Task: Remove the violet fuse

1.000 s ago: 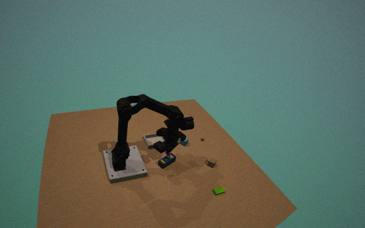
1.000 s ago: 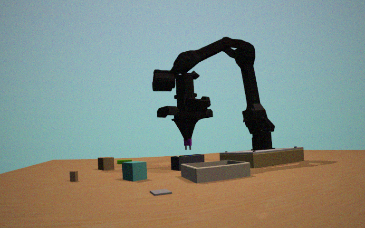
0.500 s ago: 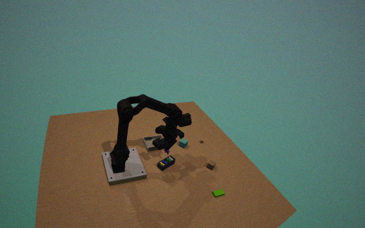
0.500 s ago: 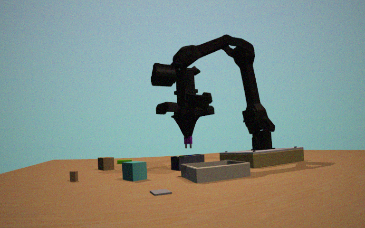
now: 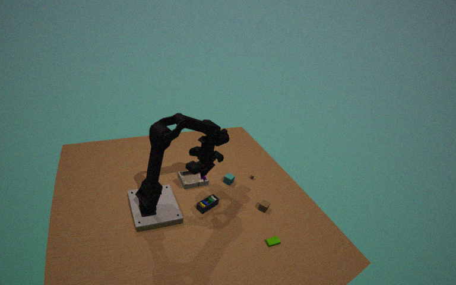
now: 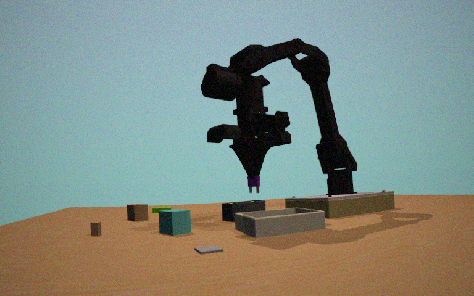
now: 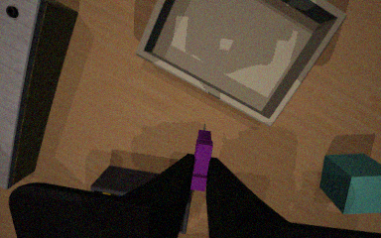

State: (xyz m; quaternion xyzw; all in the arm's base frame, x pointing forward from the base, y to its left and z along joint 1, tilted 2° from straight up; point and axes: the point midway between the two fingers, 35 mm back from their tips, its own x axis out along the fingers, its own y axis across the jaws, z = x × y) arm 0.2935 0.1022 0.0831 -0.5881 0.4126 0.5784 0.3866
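Right now my gripper tip is 10 mm past the tray, 80 mm to the right of it and 90 mm above it. Also, from my gripper tip: teal cube 160 mm ahead, 20 mm to the left, 70 mm below; then violet fuse 10 mm below; then grey flat tile 130 mm ahead, 180 mm to the left, 90 mm below.
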